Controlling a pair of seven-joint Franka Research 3 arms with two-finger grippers.
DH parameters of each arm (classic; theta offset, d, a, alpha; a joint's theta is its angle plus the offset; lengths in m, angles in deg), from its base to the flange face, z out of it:
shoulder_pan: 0 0.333 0 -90
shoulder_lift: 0 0 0 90
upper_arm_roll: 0 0.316 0.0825 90
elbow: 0 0 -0.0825 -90
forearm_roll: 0 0.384 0 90
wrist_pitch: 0 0 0.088 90
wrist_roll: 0 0.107 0 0
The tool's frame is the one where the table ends.
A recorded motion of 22 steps. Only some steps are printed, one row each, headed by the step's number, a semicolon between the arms.
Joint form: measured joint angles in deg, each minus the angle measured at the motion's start. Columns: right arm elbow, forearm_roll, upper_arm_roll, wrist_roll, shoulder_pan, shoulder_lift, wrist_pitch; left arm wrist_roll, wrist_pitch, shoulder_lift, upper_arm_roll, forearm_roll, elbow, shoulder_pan.
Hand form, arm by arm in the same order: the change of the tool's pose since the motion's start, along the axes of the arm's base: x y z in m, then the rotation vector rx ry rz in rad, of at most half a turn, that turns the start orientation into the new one. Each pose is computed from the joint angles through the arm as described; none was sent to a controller.
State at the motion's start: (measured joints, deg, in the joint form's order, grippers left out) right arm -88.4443 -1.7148 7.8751 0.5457 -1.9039 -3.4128 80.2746; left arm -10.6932 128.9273 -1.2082 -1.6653 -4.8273 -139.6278 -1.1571
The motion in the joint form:
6: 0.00 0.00 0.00 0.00 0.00 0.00 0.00; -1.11 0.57 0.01 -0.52 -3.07 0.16 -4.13
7: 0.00 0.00 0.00 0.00 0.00 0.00 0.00; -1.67 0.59 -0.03 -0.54 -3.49 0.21 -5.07
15: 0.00 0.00 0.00 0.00 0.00 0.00 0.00; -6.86 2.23 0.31 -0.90 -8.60 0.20 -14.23
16: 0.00 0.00 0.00 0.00 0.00 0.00 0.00; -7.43 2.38 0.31 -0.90 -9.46 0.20 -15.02
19: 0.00 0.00 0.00 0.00 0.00 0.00 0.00; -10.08 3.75 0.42 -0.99 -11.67 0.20 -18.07
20: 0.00 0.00 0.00 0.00 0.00 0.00 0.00; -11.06 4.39 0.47 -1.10 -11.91 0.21 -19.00
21: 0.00 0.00 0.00 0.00 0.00 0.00 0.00; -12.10 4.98 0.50 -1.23 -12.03 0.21 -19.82
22: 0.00 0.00 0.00 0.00 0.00 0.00 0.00; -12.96 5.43 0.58 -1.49 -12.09 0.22 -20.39
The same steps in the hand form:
6: 0.0000 0.0000 0.0000 0.0000 0.0000 0.0000; -0.0015 -0.0389 0.0018 -0.0324 -0.0080 -0.0213
7: 0.0000 0.0000 0.0000 0.0000 0.0000 0.0000; -0.0022 -0.0468 0.0025 -0.0359 -0.0084 -0.0230
15: 0.0000 0.0000 0.0000 0.0000 0.0000 0.0000; -0.0177 -0.1241 0.0020 -0.0804 -0.0077 -0.0298
16: 0.0000 0.0000 0.0000 0.0000 0.0000 0.0000; -0.0195 -0.1305 0.0022 -0.0886 -0.0062 -0.0221
19: 0.0000 0.0000 0.0000 0.0000 0.0000 0.0000; -0.0260 -0.1554 0.0032 -0.1080 -0.0131 0.0012
20: 0.0000 0.0000 0.0000 0.0000 0.0000 0.0000; -0.0281 -0.1634 0.0036 -0.1096 -0.0196 0.0046
21: 0.0000 0.0000 0.0000 0.0000 0.0000 0.0000; -0.0301 -0.1707 0.0042 -0.1099 -0.0257 0.0089
22: 0.0000 0.0000 0.0000 0.0000 0.0000 0.0000; -0.0320 -0.1770 0.0042 -0.1095 -0.0295 0.0112

